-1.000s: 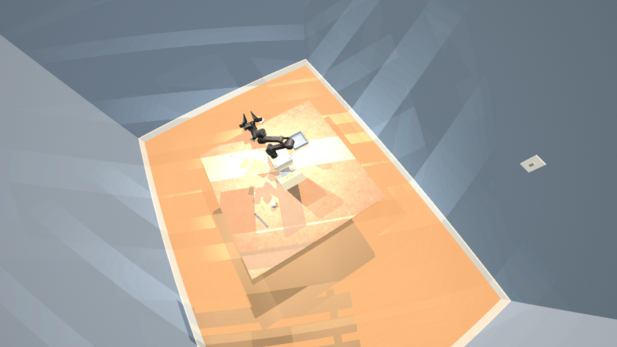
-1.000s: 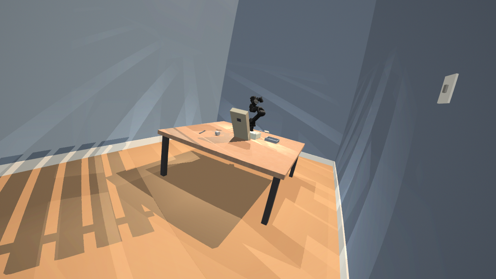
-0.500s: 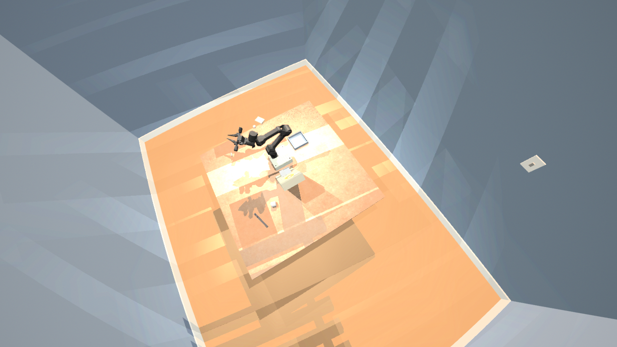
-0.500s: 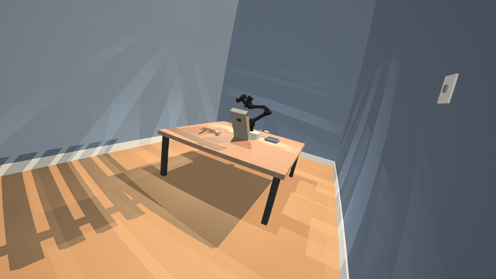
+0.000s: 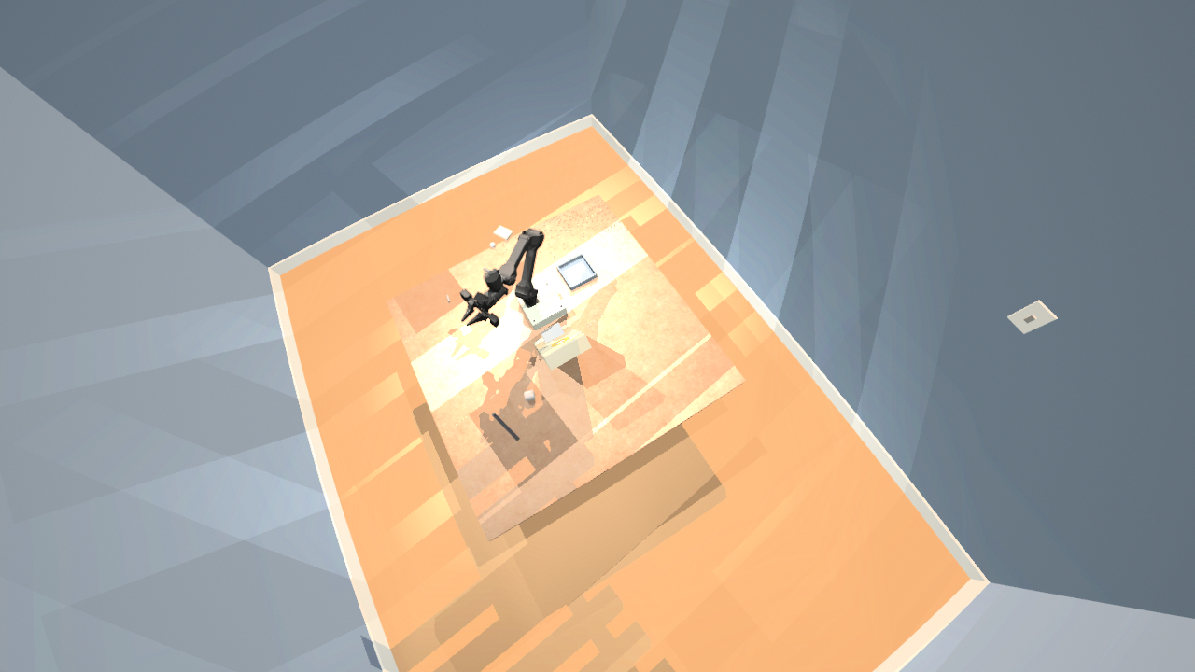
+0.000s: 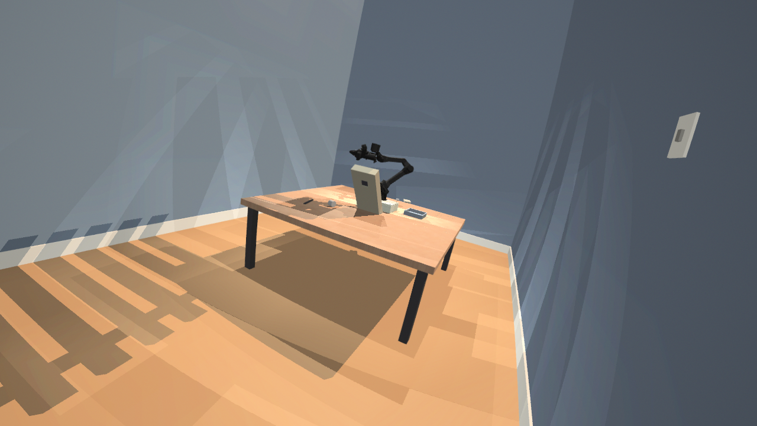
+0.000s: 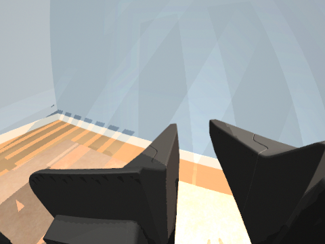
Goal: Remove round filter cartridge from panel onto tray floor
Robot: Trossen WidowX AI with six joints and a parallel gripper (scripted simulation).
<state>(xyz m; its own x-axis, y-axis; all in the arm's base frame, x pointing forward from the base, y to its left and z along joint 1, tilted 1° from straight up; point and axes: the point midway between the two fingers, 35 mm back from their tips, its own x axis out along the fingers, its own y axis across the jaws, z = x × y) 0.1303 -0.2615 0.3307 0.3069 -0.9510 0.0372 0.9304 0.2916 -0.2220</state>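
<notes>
Right now the filter cartridge is 22 cm ahead of my gripper tip, 28 cm to the left of it and 15 cm below it. From my gripper tip the other things lie so: grey tray (18 cm behind, 58 cm to the left, 39 cm below); service panel (18 cm ahead, 28 cm to the left, 23 cm below).
</notes>
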